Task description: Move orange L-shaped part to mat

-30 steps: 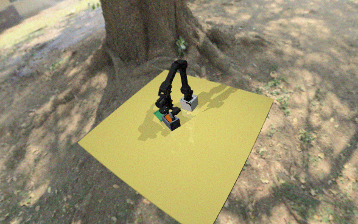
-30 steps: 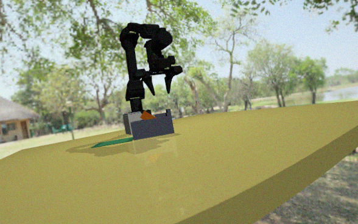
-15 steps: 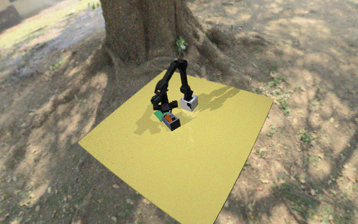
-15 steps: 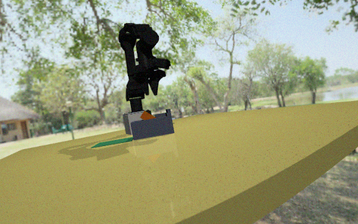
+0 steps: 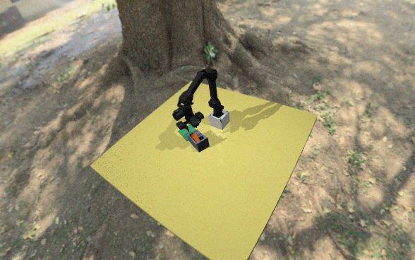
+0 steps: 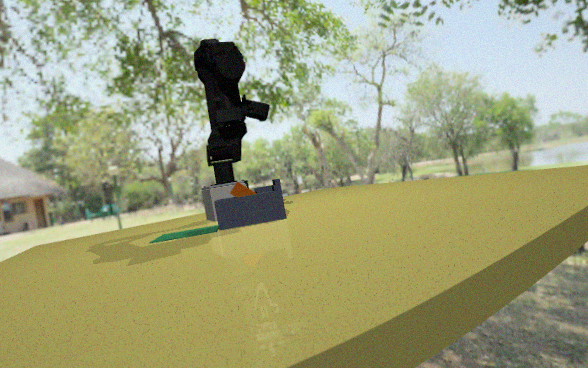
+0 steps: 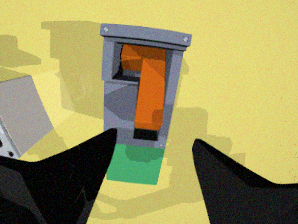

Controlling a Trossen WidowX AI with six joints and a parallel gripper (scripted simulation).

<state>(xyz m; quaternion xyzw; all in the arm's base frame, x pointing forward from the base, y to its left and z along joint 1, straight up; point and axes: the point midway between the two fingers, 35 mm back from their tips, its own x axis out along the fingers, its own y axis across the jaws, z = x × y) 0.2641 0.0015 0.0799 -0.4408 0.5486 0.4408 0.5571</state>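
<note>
Now: the orange L-shaped part 1 cm behind my gripper tip, 4 cm to the left of it and 11 cm below it.
</note>
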